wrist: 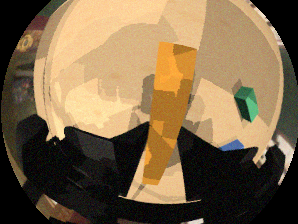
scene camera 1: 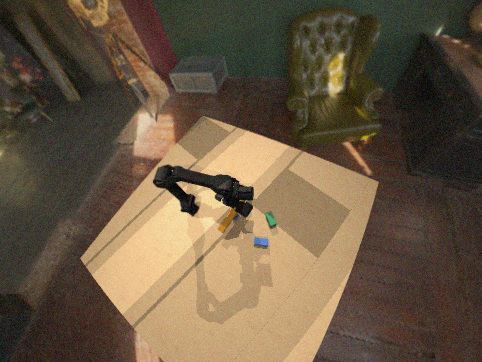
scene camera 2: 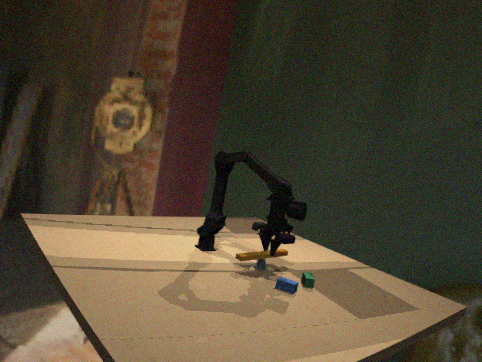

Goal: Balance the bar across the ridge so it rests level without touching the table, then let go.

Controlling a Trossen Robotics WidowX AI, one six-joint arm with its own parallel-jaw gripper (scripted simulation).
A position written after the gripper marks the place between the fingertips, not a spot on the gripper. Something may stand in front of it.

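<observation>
The gripper [scene camera 2: 268,254] holds an orange bar [wrist: 175,62], and the wrist view shows the gripper [wrist: 163,127] as well.
</observation>
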